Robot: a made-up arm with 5 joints. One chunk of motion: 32 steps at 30 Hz.
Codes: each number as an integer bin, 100 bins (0 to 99) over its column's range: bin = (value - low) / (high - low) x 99, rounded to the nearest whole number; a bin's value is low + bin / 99 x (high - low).
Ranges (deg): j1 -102..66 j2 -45..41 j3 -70..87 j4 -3..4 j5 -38..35
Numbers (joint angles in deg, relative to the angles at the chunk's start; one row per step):
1: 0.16 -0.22 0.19 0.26 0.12
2: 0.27 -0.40 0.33 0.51 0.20
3: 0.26 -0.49 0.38 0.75 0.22
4: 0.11 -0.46 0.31 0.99 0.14
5: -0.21 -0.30 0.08 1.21 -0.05
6: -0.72 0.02 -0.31 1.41 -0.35
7: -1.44 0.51 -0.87 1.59 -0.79
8: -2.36 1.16 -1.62 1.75 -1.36
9: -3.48 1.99 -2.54 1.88 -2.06
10: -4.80 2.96 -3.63 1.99 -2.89
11: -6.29 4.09 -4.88 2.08 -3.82
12: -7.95 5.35 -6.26 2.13 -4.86
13: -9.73 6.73 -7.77 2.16 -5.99
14: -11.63 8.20 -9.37 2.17 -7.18
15: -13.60 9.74 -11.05 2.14 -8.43
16: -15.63 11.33 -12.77 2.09 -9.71
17: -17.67 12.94 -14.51 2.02 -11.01
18: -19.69 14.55 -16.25 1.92 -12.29
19: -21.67 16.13 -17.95 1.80 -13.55
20: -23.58 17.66 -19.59 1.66 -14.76
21: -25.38 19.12 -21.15 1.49 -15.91
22: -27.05 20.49 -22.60 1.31 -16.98
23: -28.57 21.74 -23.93 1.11 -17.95
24: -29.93 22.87 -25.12 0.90 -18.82
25: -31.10 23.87 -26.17 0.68 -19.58
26: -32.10 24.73 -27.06 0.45 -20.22
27: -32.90 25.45 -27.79 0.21 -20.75
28: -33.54 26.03 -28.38 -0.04 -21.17
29: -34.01 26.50 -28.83 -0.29 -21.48
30: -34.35 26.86 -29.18 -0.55 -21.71
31: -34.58 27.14 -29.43 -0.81 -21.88
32: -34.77 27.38 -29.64 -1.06 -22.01
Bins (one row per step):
1: 60 52 44 46 52
2: 60 51 44 50 52
3: 60 51 44 53 52
4: 60 51 44 56 52
5: 60 51 44 60 51
6: 60 52 44 62 51
7: 59 52 44 65 50
8: 59 53 43 67 50
9: 58 54 43 69 49
10: 57 55 42 71 48
11: 56 57 41 72 46
12: 55 58 40 73 45
13: 54 60 39 73 43
14: 53 61 38 73 42
15: 52 63 37 73 40
16: 51 65 36 72 38
17: 50 67 35 71 37
18: 49 69 34 70 35
19: 47 70 33 68 33
20: 46 72 32 66 32
21: 45 74 31 64 30
22: 44 75 30 61 29
23: 43 77 29 58 27
24: 42 78 28 55 26
25: 42 79 28 52 25
26: 41 80 27 49 24
27: 41 81 27 45 23
28: 40 82 26 42 23
29: 40 82 26 38 22
30: 40 83 26 35 22
31: 40 83 26 31 22
32: 40 83 25 27 22

